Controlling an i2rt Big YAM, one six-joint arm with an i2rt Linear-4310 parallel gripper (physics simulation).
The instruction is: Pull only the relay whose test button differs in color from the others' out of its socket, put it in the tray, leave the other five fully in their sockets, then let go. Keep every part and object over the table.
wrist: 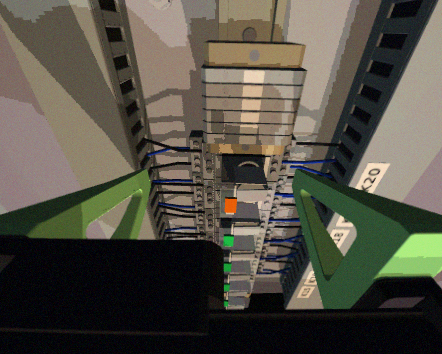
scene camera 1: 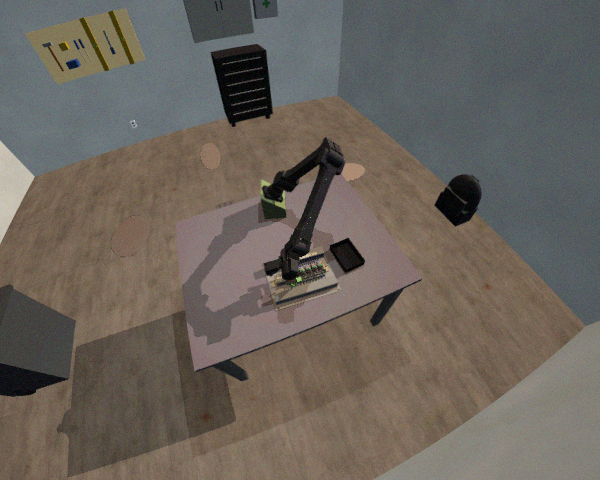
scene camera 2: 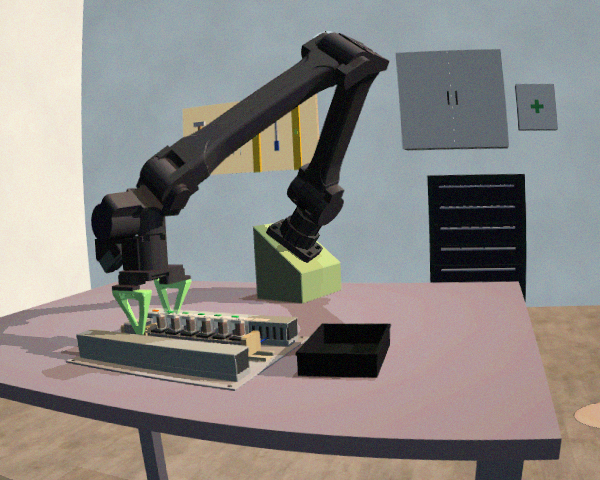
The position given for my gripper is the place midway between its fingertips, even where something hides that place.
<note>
In view: my gripper (scene camera 2: 156,328) and a panel plate (wrist: 169,49).
My gripper also shows in the wrist view (wrist: 221,176).
</note>
